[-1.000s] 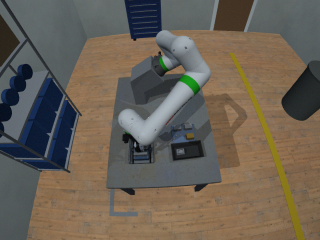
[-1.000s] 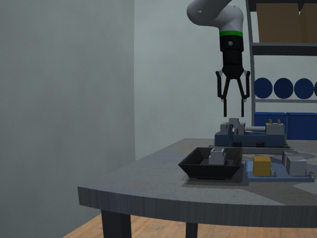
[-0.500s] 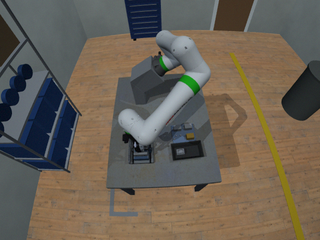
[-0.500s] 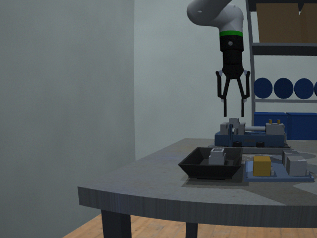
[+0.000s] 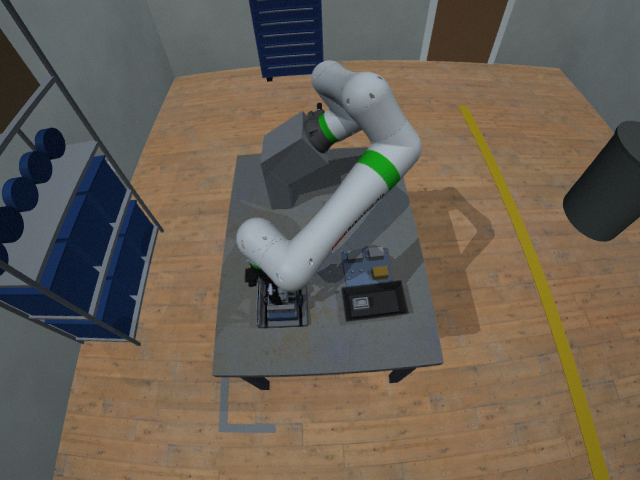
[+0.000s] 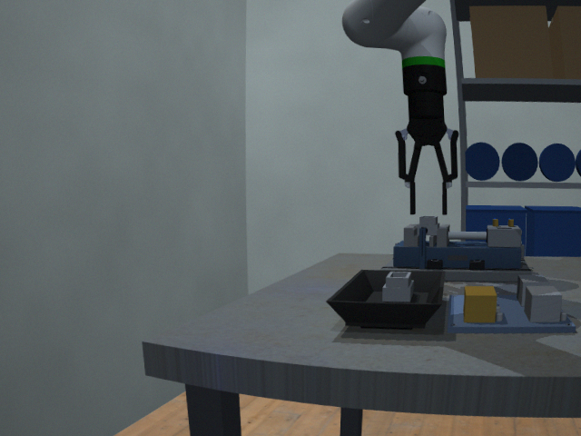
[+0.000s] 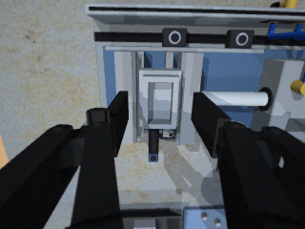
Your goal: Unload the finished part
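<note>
My gripper is now 5 cm above the pocketed block. From my hand the other things lie so: yellow block: 39 cm to the left, 13 cm behind, 12 cm below; then blue fixture plate: 34 cm to the left, 16 cm behind, 15 cm below.
</note>
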